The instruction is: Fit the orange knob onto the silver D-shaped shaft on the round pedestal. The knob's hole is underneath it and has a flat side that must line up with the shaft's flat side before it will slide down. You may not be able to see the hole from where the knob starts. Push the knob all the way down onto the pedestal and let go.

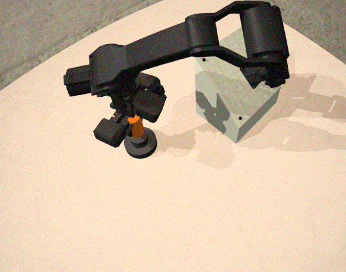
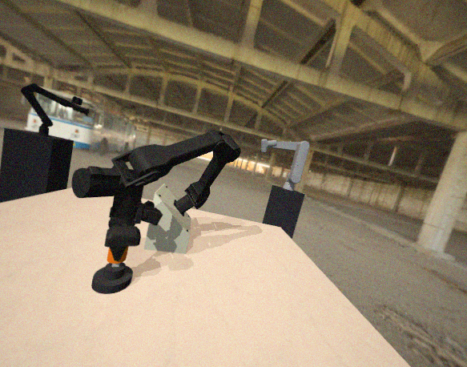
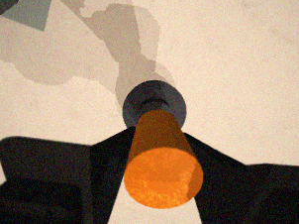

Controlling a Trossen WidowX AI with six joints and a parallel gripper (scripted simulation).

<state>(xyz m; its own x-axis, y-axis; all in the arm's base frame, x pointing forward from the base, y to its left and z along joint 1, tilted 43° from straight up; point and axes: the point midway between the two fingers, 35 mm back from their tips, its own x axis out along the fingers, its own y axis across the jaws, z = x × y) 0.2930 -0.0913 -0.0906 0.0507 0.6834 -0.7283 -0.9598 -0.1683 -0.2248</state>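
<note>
My gripper tip is 3 cm below the orange knob. From my gripper tip the other things lie so: dark round pedestal (4 cm below).
</note>
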